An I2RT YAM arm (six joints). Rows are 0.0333 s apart.
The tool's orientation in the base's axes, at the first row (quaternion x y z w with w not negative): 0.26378, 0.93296, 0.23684, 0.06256
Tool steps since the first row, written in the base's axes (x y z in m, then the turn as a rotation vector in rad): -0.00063, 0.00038, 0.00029, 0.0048, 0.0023, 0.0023; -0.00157, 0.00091, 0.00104, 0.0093, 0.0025, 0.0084; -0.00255, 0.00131, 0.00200, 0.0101, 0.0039, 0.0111; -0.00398, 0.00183, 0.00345, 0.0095, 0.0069, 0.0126; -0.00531, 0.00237, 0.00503, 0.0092, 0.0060, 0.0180; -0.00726, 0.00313, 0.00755, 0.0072, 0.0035, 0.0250; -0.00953, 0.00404, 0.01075, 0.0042, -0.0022, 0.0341; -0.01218, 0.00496, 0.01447, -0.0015, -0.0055, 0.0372; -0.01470, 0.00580, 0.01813, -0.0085, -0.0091, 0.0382; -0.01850, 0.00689, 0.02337, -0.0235, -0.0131, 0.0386; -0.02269, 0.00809, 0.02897, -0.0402, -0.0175, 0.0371; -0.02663, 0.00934, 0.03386, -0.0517, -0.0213, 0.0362
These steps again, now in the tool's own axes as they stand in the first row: 0.00074, 0.00013, -0.00025, -0.0029, 0.0050, 0.0001; 0.00182, 0.00045, -0.00092, -0.0066, 0.0102, -0.0041; 0.00288, 0.00075, -0.00184, -0.0065, 0.0129, -0.0057; 0.00438, 0.00117, -0.00325, -0.0044, 0.0155, -0.0060; 0.00581, 0.00171, -0.00474, -0.0046, 0.0173, -0.0112; 0.00789, 0.00257, -0.00712, -0.0041, 0.0178, -0.0188; 0.01033, 0.00372, -0.01011, -0.0045, 0.0165, -0.0299; 0.01310, 0.00495, -0.01365, -0.0013, 0.0129, -0.0353; 0.01571, 0.00615, -0.01714, 0.0028, 0.0074, -0.0394; 0.01957, 0.00770, -0.02222, 0.0135, -0.0023, -0.0450; 0.02381, 0.00932, -0.02767, 0.0255, -0.0141, -0.0495; 0.02787, 0.01076, -0.03241, 0.0333, -0.0227, -0.0531
